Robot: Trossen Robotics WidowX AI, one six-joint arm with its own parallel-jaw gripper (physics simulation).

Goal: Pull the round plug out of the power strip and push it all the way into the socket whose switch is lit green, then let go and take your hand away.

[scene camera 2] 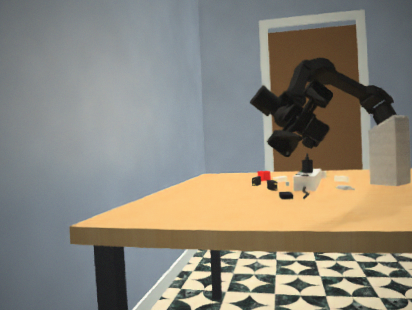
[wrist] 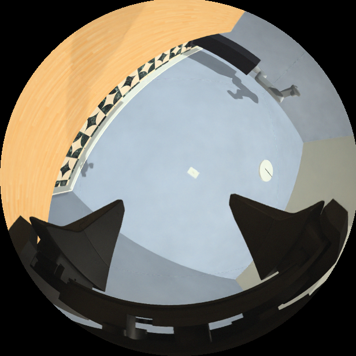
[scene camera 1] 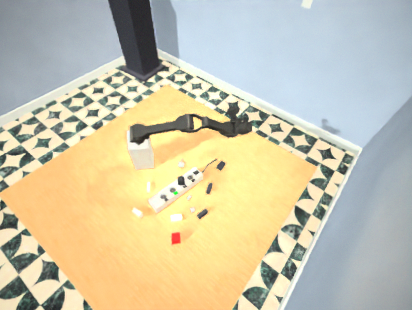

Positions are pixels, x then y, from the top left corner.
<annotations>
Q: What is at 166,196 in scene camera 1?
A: A white power strip.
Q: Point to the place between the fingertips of my gripper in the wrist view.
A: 176,203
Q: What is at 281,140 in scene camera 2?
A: My gripper.
</annotations>
